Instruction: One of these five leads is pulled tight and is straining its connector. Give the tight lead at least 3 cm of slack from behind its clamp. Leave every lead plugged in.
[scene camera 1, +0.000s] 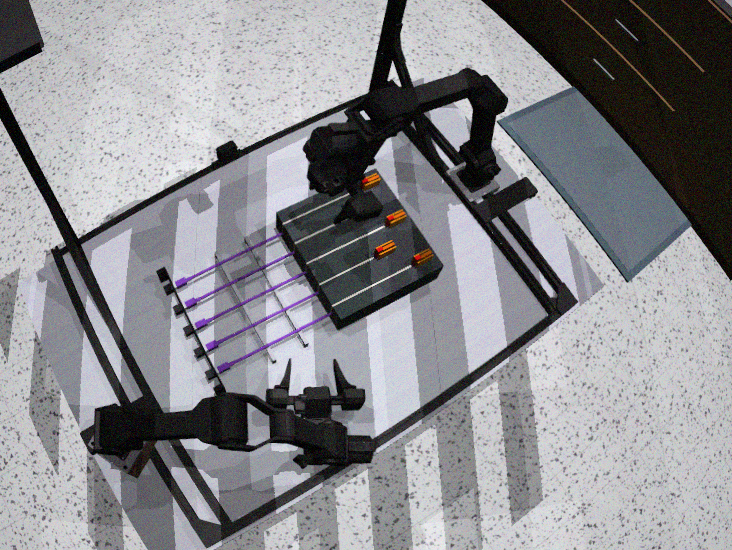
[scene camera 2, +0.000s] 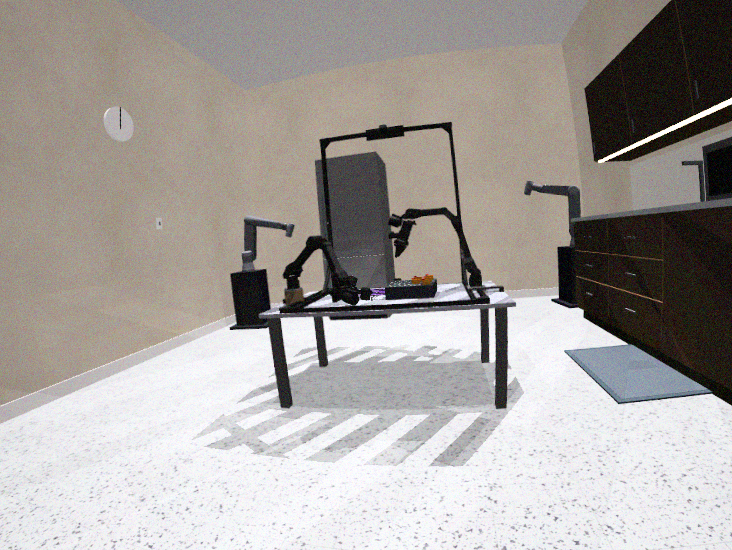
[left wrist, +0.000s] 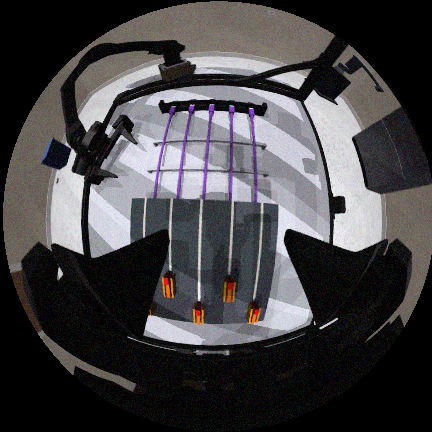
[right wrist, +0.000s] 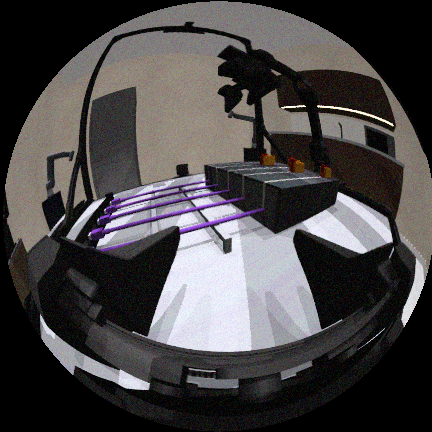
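Pixels of known places: left gripper, fingertip midpoint: (scene camera 1: 323, 206) (scene camera 2: 396, 257) (left wrist: 228, 235) (right wrist: 236, 108); right gripper, fingertip midpoint: (scene camera 1: 312, 359) (left wrist: 125, 159) (right wrist: 239, 234); left arm's base, link origin: (scene camera 1: 473, 178) (scene camera 2: 476, 286); right arm's base, link origin: (scene camera 1: 119, 438) (scene camera 2: 293, 288) (left wrist: 172, 62).
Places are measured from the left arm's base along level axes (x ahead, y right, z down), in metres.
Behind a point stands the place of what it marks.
Several purple leads (scene camera 1: 284, 338) @(y -0.119, x 0.591, z -0.002 m) (left wrist: 207, 155) @(y -0.008, x 0.577, z -0.002 m) (right wrist: 220, 221) @(y -0.120, x 0.549, z -0.001 m) run side by side from a black connector strip (scene camera 1: 220, 388) @(y -0.150, x 0.760, z -0.020 m) to a dark block (scene camera 1: 366, 276) @(y -0.100, x 0.386, z -0.042 m) (left wrist: 187, 215) @(y -0.038, x 0.448, z -0.042 m) (right wrist: 300, 210). Their plugs sit at the strip. White lines continue over the block to orange clamps (scene camera 1: 395, 218) @(y -0.026, x 0.266, z -0.064 m) (left wrist: 229, 289) @(y 0.033, x 0.325, z -0.066 m) (right wrist: 296, 165) @(y -0.081, x 0.338, z -0.058 m). All leads look nearly straight; I cannot tell which is tight. My left gripper (left wrist: 228, 235) @(y 0.016, x 0.429, z -0.186 m) is open and empty above the block, hiding one clamp in scene camera 1. My right gripper (scene camera 1: 312, 361) @(y -0.191, x 0.572, z -0.032 m) (left wrist: 125, 159) @(y -0.191, x 0.572, z -0.032 m) (right wrist: 239, 234) @(y -0.191, x 0.572, z -0.032 m) is open and empty beside the nearest lead, below the leads in scene camera 1.
Two thin crossbars (scene camera 1: 305, 344) @(y -0.149, x 0.559, z 0.006 m) (left wrist: 165, 144) @(y -0.112, x 0.613, z -0.002 m) (right wrist: 227, 245) @(y -0.150, x 0.557, z 0.013 m) cross the leads between strip and block. A black frame (scene camera 1: 449, 394) @(y -0.393, x 0.365, z 0.010 m) borders the table, with an overhead gantry (scene camera 2: 385, 132) @(y 0.337, x 0.475, z -1.002 m). The right arm stands near the strip's lower end in scene camera 1.
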